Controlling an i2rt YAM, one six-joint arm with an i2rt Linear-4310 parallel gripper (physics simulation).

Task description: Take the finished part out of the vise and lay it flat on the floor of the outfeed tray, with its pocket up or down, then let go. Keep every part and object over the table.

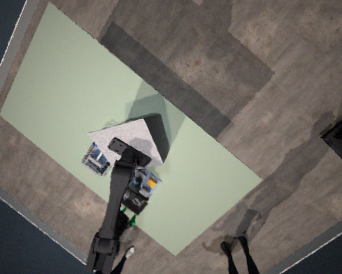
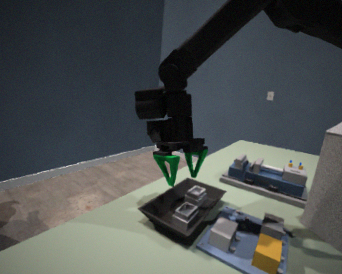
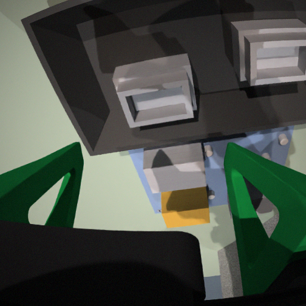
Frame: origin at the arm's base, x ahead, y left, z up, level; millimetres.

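Seen in the pictures: gripper, between the fingertips: [image 1: 131, 210] [image 2: 183, 181]; arm's base, origin of its link: [image 1: 130, 152].
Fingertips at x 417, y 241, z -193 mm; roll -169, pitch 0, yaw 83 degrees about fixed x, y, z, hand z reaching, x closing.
Offsets run from my fingertips to a thing's top centre. "*": to the spot under its first point.
My gripper [image 1: 128, 216] [image 2: 183, 180] [image 3: 153, 152] is open and empty, fingers pointing down above the outfeed tray. The dark tray @(* dx -2, dy +67, dz -84 mm) [image 2: 162, 224] [image 3: 60, 75] has sloping walls. One grey part with a rectangular pocket @(dx -19, dy +0, dz -66 mm) [image 2: 186, 214] [image 3: 162, 82] lies flat in it, pocket up, apart from both fingers. A second similar grey part @(dx +13, dy -96, dz -66 mm) [image 2: 196, 194] [image 3: 241, 50] also lies in the tray, pocket up, separated from the first by a gap. The blue vise @(dx -111, dy -407, dz -13 mm) [image 1: 95, 159] [image 2: 270, 186] stands farther back on the table; no part shows between its jaws.
A blue plate @(* dx -100, dy +30, dz -105 mm) [image 2: 207, 246] [image 3: 217, 195] beside the tray carries a grey block @(dx -115, dy -9, dz -69 mm) [image 2: 223, 234] [image 3: 175, 170] and a yellow block @(dx -206, dy -19, dz -69 mm) [image 2: 268, 252] [image 3: 185, 210]. A tall speckled grey box [image 1: 127, 135] [image 2: 327, 185] stands near the vise. The tray is close to a table edge.
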